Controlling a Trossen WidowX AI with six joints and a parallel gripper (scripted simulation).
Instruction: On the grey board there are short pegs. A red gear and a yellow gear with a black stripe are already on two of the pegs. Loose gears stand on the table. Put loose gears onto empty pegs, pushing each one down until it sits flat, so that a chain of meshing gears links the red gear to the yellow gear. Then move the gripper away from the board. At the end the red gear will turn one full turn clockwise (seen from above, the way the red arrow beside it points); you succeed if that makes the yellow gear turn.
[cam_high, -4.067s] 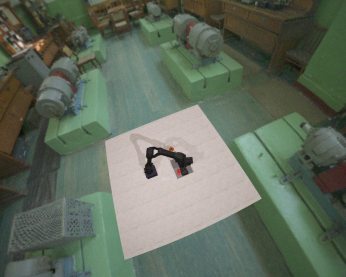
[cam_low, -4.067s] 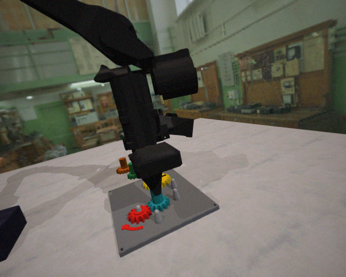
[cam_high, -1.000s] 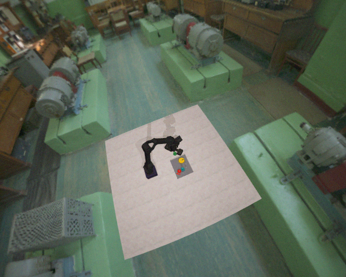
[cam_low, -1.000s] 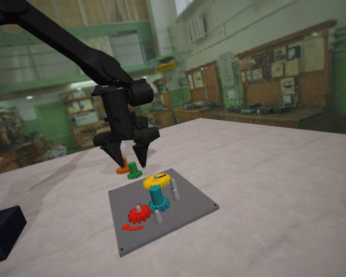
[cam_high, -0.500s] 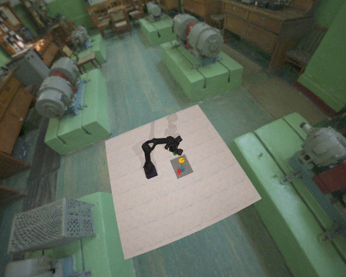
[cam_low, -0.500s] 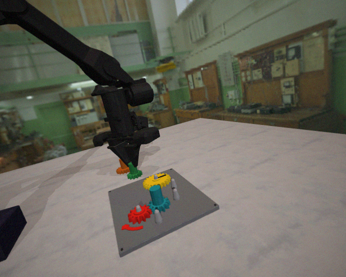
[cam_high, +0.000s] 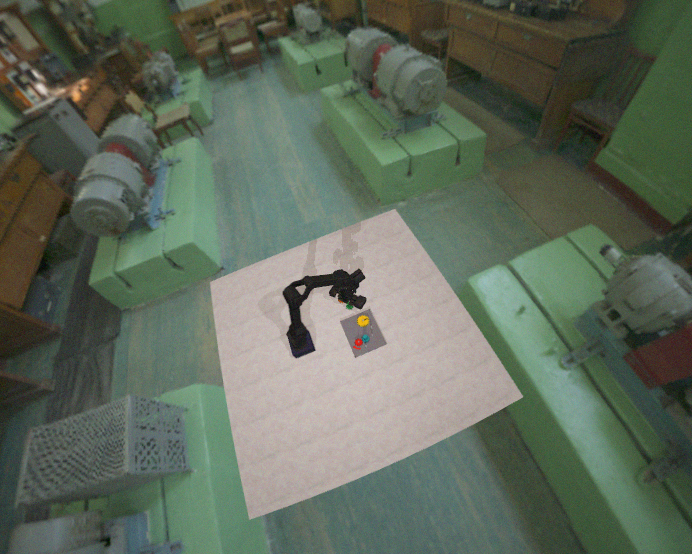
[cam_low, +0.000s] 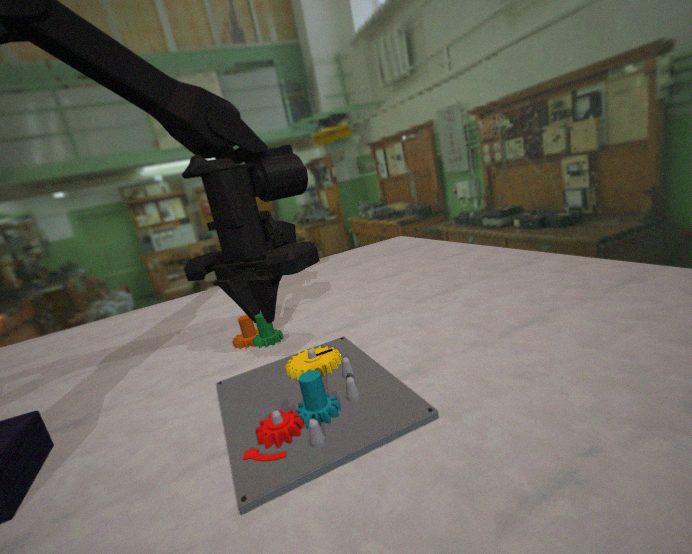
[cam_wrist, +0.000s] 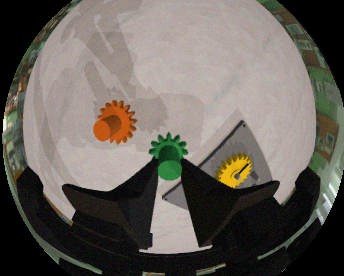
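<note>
Now: the teal gear 200 mm to the right of my gripper tip, 20 mm below it and 10 mm behind it. Also, from my gripper tip: yellow gear 110 mm to the right, 30 mm below, 20 mm ahead; then orange gear 70 mm to the left, 30 mm below, 10 mm behind; then green gear 10 mm below.
</note>
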